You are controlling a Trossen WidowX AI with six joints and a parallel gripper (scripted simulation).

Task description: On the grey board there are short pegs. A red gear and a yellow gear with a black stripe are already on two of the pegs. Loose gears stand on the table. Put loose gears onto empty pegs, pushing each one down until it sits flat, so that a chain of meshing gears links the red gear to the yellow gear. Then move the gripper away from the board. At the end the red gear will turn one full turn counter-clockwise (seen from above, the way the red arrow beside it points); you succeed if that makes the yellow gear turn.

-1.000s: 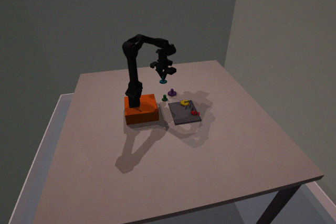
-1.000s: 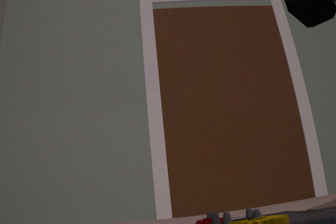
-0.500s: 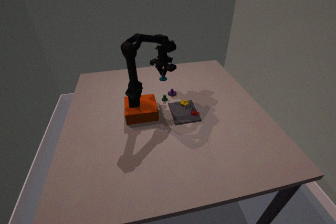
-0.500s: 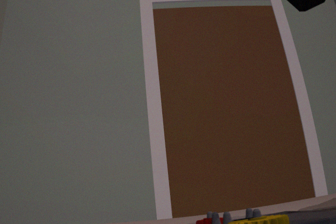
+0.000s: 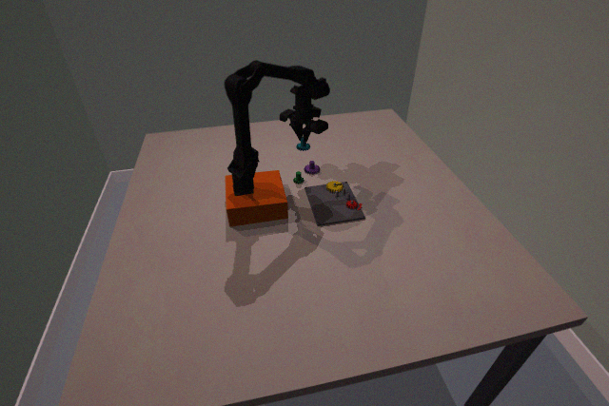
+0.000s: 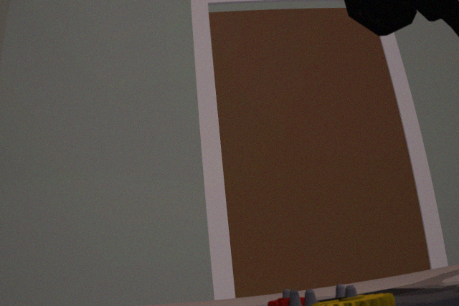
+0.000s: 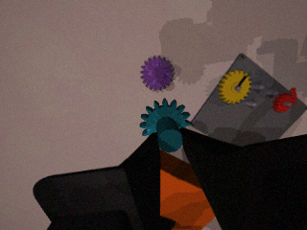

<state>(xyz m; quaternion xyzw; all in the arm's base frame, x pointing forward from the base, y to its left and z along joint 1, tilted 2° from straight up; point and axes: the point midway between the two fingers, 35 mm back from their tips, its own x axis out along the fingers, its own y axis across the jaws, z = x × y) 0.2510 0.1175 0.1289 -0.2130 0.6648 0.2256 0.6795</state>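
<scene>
My gripper tip is now 11 cm short of the red gear, 24 cm to the left of it and 14 cm above it. The rest, counted from my gripper tip: green gear: 3 cm behind, 3 cm to the right, 14 cm below; teal gear: 1 cm below; purple gear: 4 cm ahead, 3 cm to the left, 14 cm below.
</scene>
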